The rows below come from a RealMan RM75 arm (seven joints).
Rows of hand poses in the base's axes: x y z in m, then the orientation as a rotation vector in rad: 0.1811, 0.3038, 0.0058, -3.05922, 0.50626, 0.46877; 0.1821, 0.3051, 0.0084, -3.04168, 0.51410, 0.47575; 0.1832, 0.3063, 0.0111, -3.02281, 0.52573, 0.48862; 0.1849, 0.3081, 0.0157, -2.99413, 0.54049, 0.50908; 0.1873, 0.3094, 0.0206, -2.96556, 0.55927, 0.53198; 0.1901, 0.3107, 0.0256, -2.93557, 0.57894, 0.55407; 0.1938, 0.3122, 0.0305, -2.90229, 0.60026, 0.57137; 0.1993, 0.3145, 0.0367, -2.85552, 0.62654, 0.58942; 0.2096, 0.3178, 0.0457, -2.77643, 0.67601, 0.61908; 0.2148, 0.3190, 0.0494, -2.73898, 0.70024, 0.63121; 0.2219, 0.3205, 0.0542, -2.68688, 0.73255, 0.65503; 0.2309, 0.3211, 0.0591, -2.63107, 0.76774, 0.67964
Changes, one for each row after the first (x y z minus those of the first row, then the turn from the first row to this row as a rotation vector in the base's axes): 0.0010, 0.0013, 0.0026, 0.01438, 0.00368, -0.00891; 0.0021, 0.0025, 0.0053, 0.02870, 0.01129, -0.02033; 0.0038, 0.0043, 0.0099, 0.05092, 0.02360, -0.03603; 0.0062, 0.0056, 0.0148, 0.07148, 0.03790, -0.05419; 0.0090, 0.0069, 0.0198, 0.09280, 0.05193, -0.07342; 0.0127, 0.0084, 0.0247, 0.11669, 0.06298, -0.09488; 0.0182, 0.0107, 0.0309, 0.15124, 0.07464, -0.12334; 0.0285, 0.0140, 0.0399, 0.20674, 0.09496, -0.17556; 0.0337, 0.0152, 0.0436, 0.23224, 0.10374, -0.20130; 0.0408, 0.0167, 0.0484, 0.26670, 0.12126, -0.23636; 0.0498, 0.0173, 0.0533, 0.30243, 0.14010, -0.27484
